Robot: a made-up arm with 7 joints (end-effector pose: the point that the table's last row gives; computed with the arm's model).
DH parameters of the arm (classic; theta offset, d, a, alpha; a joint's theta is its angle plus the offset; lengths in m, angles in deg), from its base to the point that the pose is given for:
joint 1: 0 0.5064 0 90
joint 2: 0 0.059 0 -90
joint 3: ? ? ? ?
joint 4: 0 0.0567 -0.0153 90
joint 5: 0 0.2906 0 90
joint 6: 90 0.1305 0.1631 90
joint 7: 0 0.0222 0 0
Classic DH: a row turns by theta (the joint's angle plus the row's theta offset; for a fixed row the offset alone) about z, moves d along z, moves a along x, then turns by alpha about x.
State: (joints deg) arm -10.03 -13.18 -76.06 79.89 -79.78 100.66 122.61
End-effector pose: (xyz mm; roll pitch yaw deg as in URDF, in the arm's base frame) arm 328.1 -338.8 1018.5 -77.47 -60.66 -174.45
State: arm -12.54 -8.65 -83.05 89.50 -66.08 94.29 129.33
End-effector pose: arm 190.4 -413.1 1040.9 -89.28 -35.34 178.13
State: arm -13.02 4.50 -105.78 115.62 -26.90 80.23 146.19
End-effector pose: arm -239.0 -427.7 909.1 -130.26 25.32 128.93
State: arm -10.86 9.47 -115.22 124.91 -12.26 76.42 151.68
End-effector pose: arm -340.5 -367.7 790.2 -158.70 32.20 96.18
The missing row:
joint 3: 0 0.366 0.0251 -90
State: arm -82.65 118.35 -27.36 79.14 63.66 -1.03 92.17
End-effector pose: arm -329.2 473.5 737.4 -48.48 -20.13 -111.62
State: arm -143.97 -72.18 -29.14 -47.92 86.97 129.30 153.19
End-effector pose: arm -491.6 -219.9 772.0 19.85 0.26 -105.14
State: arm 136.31 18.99 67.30 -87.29 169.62 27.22 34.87
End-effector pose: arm 586.2 -39.6 826.2 -160.79 -13.97 -15.34
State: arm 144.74 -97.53 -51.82 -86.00 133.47 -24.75 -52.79
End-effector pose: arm -567.9 -72.7 534.3 -170.19 -48.16 -56.97
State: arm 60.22 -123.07 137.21 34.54 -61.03 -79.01 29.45
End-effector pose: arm 134.5 549.1 165.6 -84.35 36.24 165.38
